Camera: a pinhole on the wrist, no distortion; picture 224 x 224 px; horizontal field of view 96.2 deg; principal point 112.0 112.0 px. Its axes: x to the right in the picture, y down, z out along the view. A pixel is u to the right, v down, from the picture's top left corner.
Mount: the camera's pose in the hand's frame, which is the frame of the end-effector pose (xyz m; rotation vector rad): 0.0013 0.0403 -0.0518 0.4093 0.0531 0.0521
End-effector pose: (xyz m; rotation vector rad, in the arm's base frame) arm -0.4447 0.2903 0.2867 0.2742 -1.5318 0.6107
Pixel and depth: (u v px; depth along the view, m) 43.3 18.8 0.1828
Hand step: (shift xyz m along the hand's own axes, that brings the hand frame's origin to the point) -0.1052 -0.1951 0.0531
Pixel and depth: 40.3 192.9 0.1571
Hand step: -0.1058 0.0870 0.1472
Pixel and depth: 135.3 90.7 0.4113
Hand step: 0.1254 -0.1967 0.2863
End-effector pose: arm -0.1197 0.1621 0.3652 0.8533 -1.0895 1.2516
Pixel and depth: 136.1 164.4 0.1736
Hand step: 0.0500 0.0570 0.1416
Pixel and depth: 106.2 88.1 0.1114
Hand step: 0.0029 -0.0285 0.0399
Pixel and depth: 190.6 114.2 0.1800
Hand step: 0.1527 -0.0188 0.1089
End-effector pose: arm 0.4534 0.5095 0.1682 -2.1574 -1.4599 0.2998
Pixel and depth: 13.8 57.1 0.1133
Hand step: -0.0996 -0.0681 0.0318
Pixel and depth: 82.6 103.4 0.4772
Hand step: -0.1067 -0.1948 0.3748
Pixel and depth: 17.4 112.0 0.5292
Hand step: -0.4627 -0.1999 0.4534
